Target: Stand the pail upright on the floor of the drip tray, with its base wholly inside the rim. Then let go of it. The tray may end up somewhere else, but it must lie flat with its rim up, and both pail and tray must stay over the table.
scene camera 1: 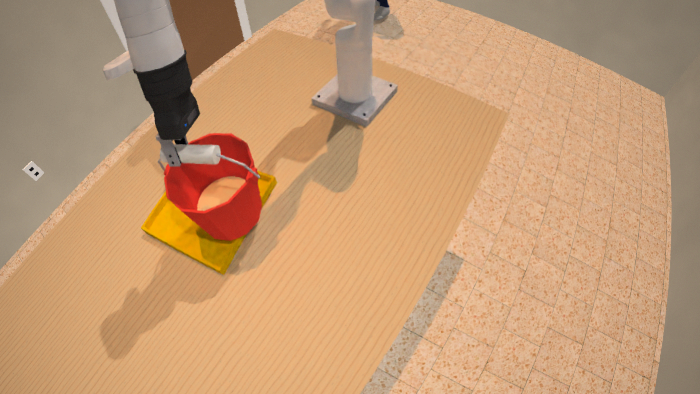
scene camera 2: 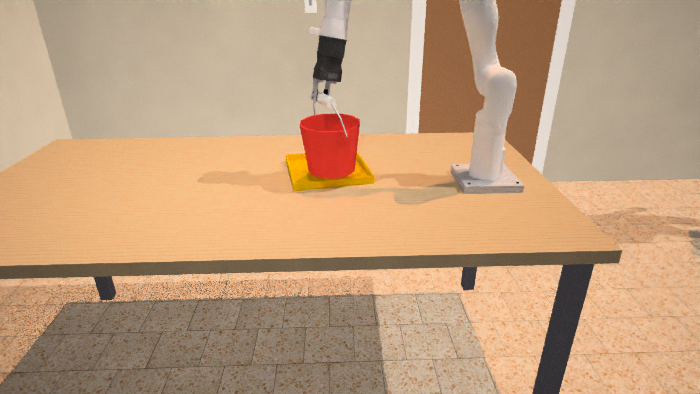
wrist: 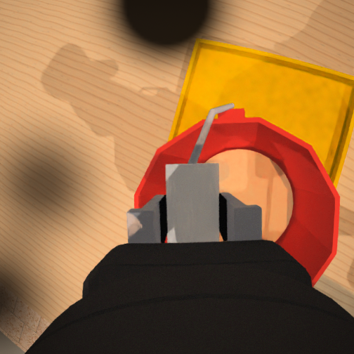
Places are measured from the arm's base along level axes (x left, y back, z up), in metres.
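Where they show: gripper, fingertip midpoint: (scene camera 1: 180,157) (scene camera 2: 319,100); arm's base, origin of the base link: (scene camera 1: 354,92) (scene camera 2: 483,174).
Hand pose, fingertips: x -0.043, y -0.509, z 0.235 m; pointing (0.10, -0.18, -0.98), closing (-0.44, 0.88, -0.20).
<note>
Each offset is from my fingertips to the centre of the thing. Level surfaces: height alone.
The red pail @(dx +0.010, dy +0.030, dz -0.095 m) (scene camera 1: 235,222) (scene camera 2: 330,150) (wrist: 322,210) hangs roughly upright, its base a little above the yellow drip tray @(dx -0.076, dy +0.019, dz -0.247 m) (scene camera 1: 172,225) (scene camera 2: 298,167) (wrist: 265,80). The tray lies flat on the table, rim up. In scene camera 1 the pail overlaps the tray's right edge; whether its whole base is inside the rim is hard to tell. The pail's shadow falls on the tray floor. My gripper (scene camera 1: 177,151) (scene camera 2: 320,94) (wrist: 192,210) is shut on the pale handle grip @(dx +0.020, dy +0.011, dz +0.009 m) (scene camera 1: 202,154) (scene camera 2: 328,102) (wrist: 192,185), above the pail's mouth. The tray part beneath the pail is hidden.
The robot's base plate (scene camera 1: 367,115) (scene camera 2: 492,186) is bolted to the wooden table @(dz -0.259 m) (scene camera 1: 310,300) (scene camera 2: 225,225), right of the tray in scene camera 2. The table's long front edge (scene camera 2: 300,263) lies on the near side there. A person's foot (scene camera 1: 381,13) shows beyond the table.
</note>
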